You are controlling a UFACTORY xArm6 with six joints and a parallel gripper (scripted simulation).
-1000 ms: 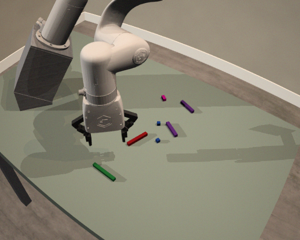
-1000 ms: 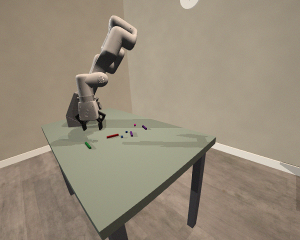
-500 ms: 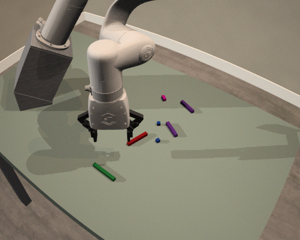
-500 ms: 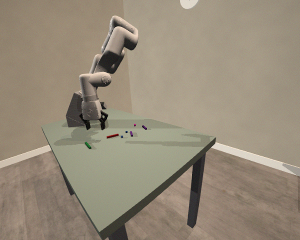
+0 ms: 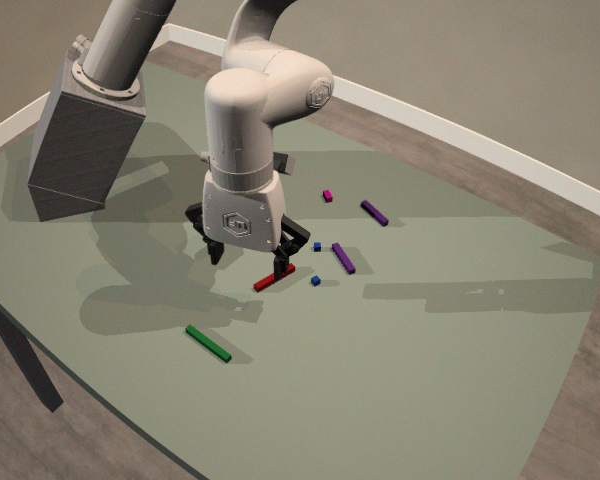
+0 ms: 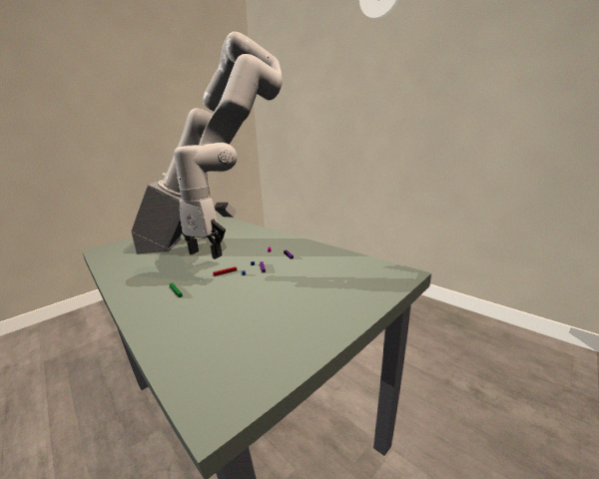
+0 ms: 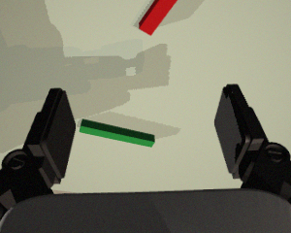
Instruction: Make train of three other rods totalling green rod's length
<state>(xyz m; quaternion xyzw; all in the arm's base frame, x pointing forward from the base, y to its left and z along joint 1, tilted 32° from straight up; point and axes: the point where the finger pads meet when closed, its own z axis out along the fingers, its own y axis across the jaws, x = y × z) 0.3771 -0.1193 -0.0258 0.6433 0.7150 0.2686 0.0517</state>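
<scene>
The purple rod is 130 mm to the left of my hand, 90 mm ahead of it and 80 mm below it. The rest, counted from my hand: red rod (80 mm below, 50 mm to the left, 10 mm ahead); green rod (100 mm to the right, 80 mm below, 10 mm behind); magenta rod (250 mm to the left, 80 mm below).
</scene>
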